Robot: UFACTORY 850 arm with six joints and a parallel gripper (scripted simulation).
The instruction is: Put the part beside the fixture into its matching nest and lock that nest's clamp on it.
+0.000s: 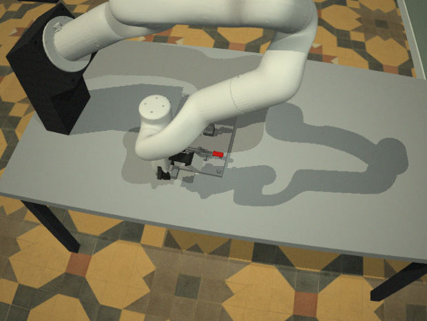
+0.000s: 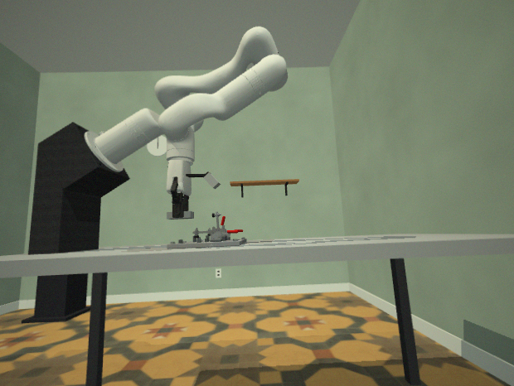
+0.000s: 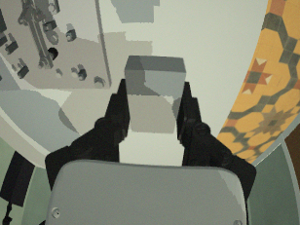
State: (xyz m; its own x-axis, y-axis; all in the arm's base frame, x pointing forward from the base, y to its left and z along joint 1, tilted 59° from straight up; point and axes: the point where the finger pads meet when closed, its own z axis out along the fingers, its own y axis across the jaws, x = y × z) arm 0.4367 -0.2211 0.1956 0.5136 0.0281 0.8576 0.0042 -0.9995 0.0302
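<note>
Now: hand 50 mm short of the grey fixture plate, 250 mm to the right of it and 100 mm above it. Also, from my hand: grey block part (10 mm below).
</note>
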